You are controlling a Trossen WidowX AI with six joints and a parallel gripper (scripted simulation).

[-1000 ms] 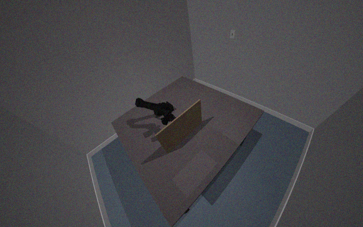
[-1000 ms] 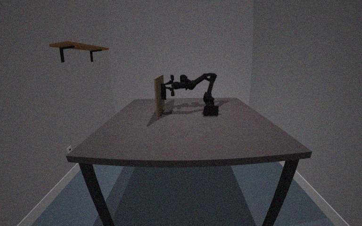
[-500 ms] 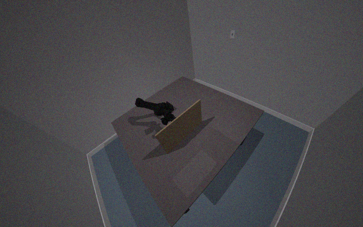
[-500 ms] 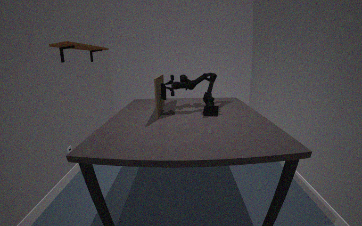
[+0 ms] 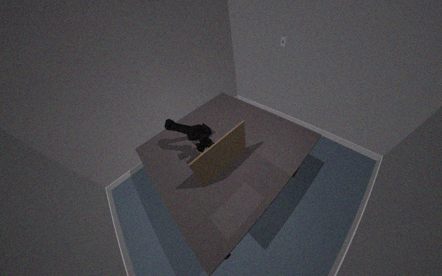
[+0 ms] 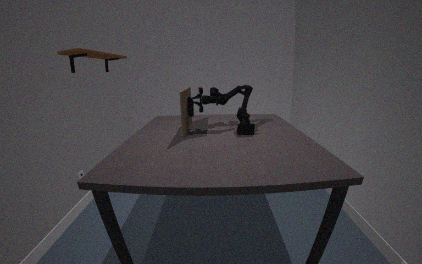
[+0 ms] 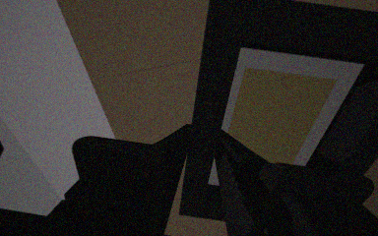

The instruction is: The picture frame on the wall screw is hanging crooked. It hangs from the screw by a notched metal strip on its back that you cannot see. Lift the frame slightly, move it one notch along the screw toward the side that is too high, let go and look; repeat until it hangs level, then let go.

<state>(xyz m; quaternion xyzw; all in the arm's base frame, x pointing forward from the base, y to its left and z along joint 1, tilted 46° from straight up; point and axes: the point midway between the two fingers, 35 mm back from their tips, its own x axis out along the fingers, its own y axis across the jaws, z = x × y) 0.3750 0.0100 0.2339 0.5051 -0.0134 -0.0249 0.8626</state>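
Right now the picture frame is 20 mm to the left of my gripper tip and 50 mm below it. The rest, counted from my gripper tip: tan wall board (20 mm ahead, 20 mm to the left, 70 mm below).
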